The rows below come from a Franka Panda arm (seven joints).
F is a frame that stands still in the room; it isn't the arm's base.
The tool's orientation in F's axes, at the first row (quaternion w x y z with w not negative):
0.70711 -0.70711 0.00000 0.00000
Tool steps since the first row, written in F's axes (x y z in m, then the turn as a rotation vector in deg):
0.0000 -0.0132 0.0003 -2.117 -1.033 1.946
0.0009 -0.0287 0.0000 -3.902 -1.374 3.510
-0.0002 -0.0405 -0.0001 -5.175 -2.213 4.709
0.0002 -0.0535 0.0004 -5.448 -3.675 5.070
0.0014 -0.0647 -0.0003 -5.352 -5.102 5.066
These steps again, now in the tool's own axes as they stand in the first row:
0.0000 -0.0003 -0.0132 -2.117 -1.946 -1.033
0.0009 0.0000 -0.0287 -3.902 -3.510 -1.374
-0.0002 0.0001 -0.0405 -5.175 -4.709 -2.213
0.0002 -0.0004 -0.0535 -5.448 -5.070 -3.675
0.0014 0.0003 -0.0647 -5.352 -5.066 -5.102

